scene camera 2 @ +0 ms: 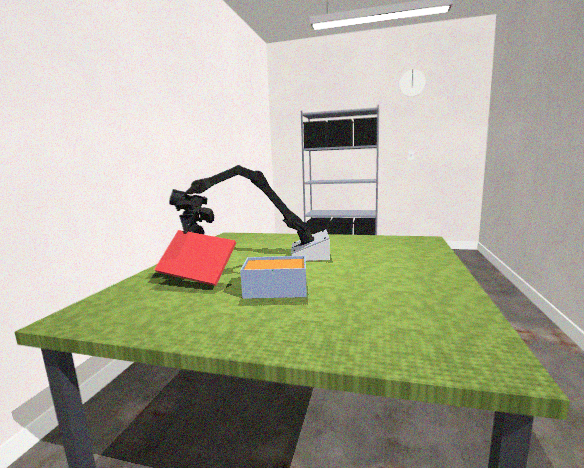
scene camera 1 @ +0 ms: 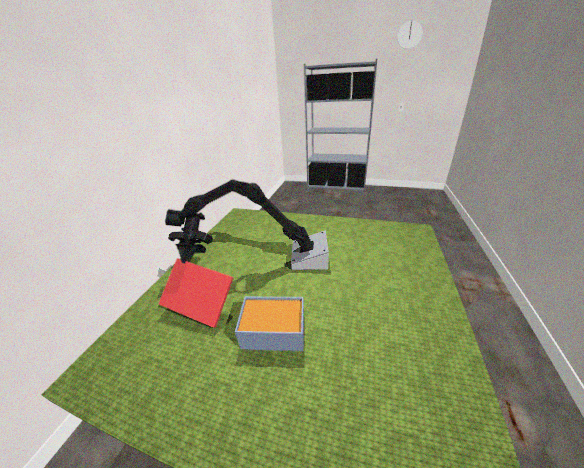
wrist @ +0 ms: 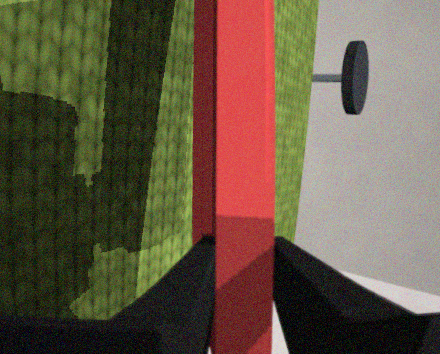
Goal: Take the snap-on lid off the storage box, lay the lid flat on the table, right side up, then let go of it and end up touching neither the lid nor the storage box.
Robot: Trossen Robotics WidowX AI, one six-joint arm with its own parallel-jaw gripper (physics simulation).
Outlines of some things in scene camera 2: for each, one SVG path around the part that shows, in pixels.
My gripper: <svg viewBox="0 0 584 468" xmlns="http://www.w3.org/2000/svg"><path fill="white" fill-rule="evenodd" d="M178 201L175 205L176 210L184 209L183 215L179 215L184 233L192 232L204 235L205 231L201 225L197 224L197 221L202 222L204 220L207 223L212 223L214 221L213 210L211 208L201 208L201 205L190 200Z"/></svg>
A red lid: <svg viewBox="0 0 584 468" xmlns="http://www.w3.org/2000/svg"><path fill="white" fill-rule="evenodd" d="M178 230L154 270L158 273L216 286L233 252L236 241L192 232L184 233L184 231Z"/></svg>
A blue-grey storage box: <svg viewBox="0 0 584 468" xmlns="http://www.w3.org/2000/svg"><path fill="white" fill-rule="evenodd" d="M305 256L247 257L240 270L242 299L307 297Z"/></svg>
